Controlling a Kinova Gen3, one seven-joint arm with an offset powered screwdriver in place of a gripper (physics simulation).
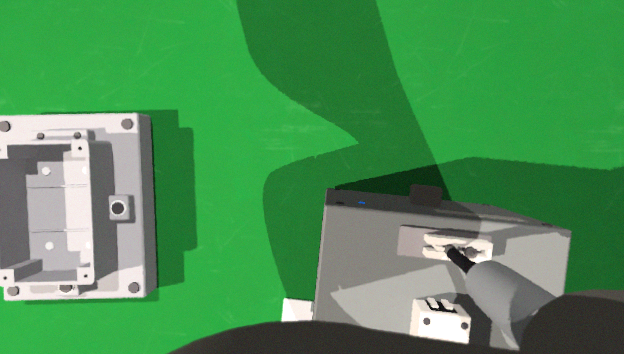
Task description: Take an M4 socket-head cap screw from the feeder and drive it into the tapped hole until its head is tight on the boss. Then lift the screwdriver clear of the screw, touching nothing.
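The screwdriver (451, 251) reaches in from the lower right as a grey cone with a thin black bit. Its tip is over the cream pick-up piece (484, 244) on top of the grey feeder (360, 240). A dark round screw head (471, 252) shows in that piece, just right of the tip. The tip hides what is under it, and I cannot tell whether it touches or holds a screw. At the left, a pale housing (129, 260) lies on the green surface. A small square boss (129, 216) with a dark round hole (118, 208) stands on its right side.
A cream block (440, 327) with two dark screws stands on the feeder's near part. A dark knob (426, 195) sticks out at its far edge. A white tab (297, 310) is at its left. Dark tool parts (310, 340) cover the bottom edge. Shadows cross the green surface (210, 60).
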